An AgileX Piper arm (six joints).
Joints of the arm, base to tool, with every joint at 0 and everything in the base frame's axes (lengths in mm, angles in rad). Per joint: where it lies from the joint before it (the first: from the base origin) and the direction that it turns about. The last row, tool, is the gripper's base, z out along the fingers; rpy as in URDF.
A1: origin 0 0 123 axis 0 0 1
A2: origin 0 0 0 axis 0 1 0
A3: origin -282.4 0 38.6 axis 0 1 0
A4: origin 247.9 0 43.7 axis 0.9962 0 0.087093
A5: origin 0 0 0 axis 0 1 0
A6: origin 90.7 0 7.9 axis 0.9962 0 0.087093
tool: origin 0 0 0 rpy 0 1.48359 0
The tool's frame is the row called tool.
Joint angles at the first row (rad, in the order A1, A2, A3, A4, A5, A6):
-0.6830 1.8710 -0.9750 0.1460 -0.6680 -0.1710
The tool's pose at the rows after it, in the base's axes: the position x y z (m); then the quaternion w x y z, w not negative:
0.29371, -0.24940, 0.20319, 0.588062, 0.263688, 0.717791, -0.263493
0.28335, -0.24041, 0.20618, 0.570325, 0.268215, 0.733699, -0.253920
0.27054, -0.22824, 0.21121, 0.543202, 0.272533, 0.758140, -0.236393
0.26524, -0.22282, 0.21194, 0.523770, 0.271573, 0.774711, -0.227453
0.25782, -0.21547, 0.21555, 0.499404, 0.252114, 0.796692, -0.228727
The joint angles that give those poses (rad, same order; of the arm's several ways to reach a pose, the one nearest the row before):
-0.6830 1.8250 -0.9200 0.1470 -0.6520 -0.1710
-0.6830 1.7700 -0.8760 0.1520 -0.5890 -0.1760
-0.6830 1.6940 -0.8300 0.1510 -0.4780 -0.1780
-0.6830 1.6630 -0.8150 0.1510 -0.4090 -0.1890
-0.6830 1.6170 -0.7960 0.1510 -0.3290 -0.2450

